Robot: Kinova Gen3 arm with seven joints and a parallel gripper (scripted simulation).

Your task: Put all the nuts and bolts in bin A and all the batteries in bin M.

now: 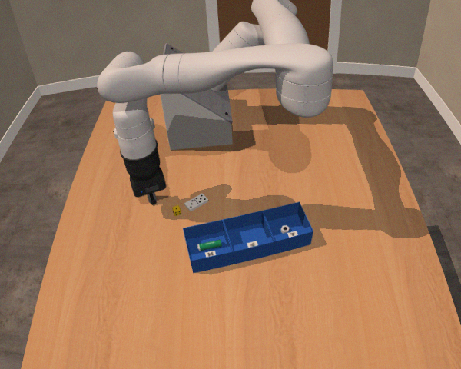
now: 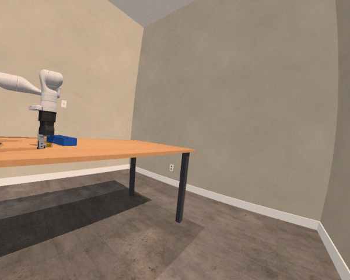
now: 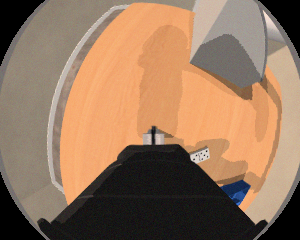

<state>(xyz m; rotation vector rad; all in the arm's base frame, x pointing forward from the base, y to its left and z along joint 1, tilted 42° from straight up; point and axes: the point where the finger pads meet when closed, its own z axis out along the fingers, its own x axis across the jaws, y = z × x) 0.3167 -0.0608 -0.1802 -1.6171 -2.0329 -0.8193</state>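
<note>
My gripper is now 290 mm to the right of the silver nut, 140 mm short of it and 10 mm above it. From my hand the other things lie so: yellow die 60 mm to the left, 50 mm ahead, 10 mm below; then black bolt 10 mm below, 10 mm ahead; then white domino 110 mm to the left, 30 mm ahead, 10 mm below.
</note>
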